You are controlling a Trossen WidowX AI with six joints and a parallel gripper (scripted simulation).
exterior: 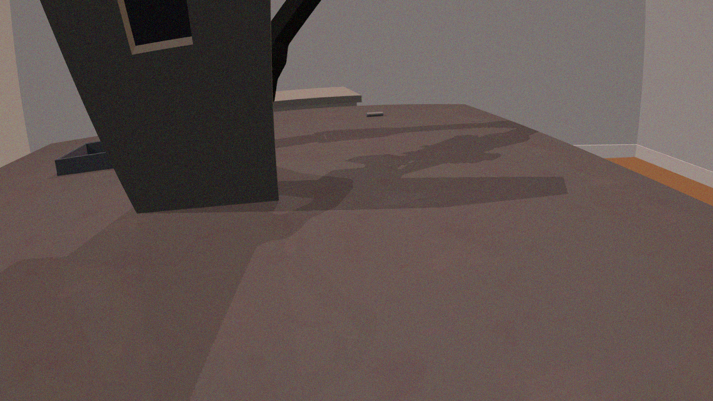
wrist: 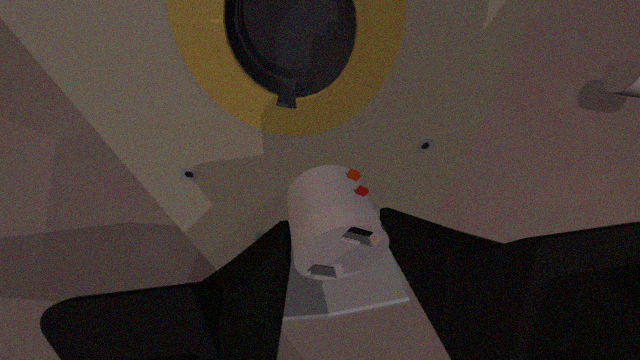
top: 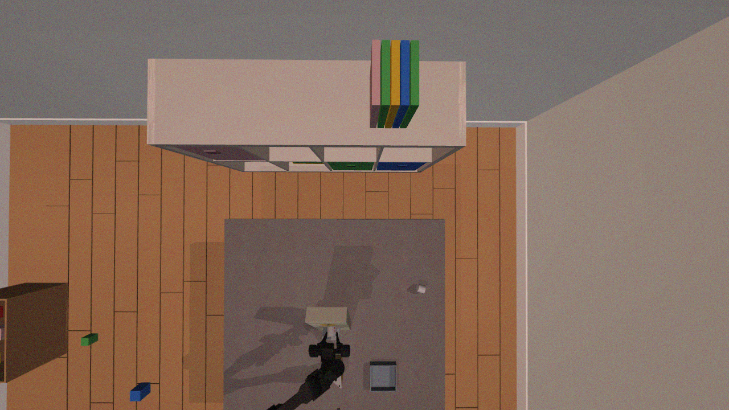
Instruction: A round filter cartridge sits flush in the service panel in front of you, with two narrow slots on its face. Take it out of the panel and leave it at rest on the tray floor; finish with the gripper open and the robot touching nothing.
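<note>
Now: the beige service panel 30 mm below my gripper tip, 30 mm ahead of it and 10 mm to the left of it. Also, from my gripper tip: round filter cartridge right at my gripper tip; grey tray 320 mm to the right, 320 mm behind, 180 mm below; small grey ledge 50 mm below, 20 mm behind, 10 mm to the left.
</note>
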